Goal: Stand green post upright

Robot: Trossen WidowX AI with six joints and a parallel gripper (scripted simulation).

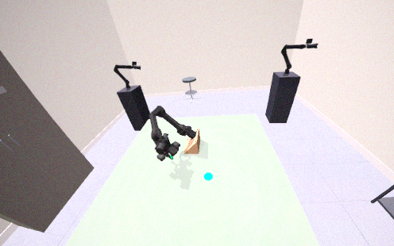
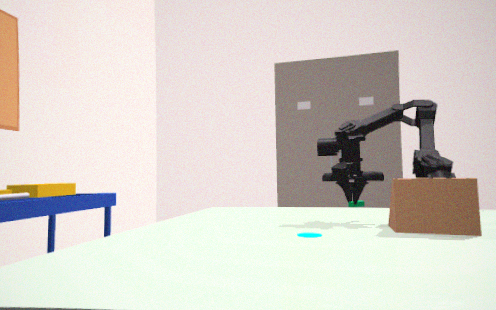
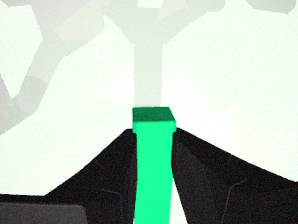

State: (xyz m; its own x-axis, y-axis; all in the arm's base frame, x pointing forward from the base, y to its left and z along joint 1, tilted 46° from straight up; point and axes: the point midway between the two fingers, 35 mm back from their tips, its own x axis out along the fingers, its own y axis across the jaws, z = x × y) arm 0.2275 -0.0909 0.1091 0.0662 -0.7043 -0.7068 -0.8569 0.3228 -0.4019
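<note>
Right now my gripper tip is 10 cm short of the cyan circle, 29 cm to the right of it and 5 cm above it. From my gripper tip the other things lie so: green post: 1 cm behind, 2 cm to the right.
</note>
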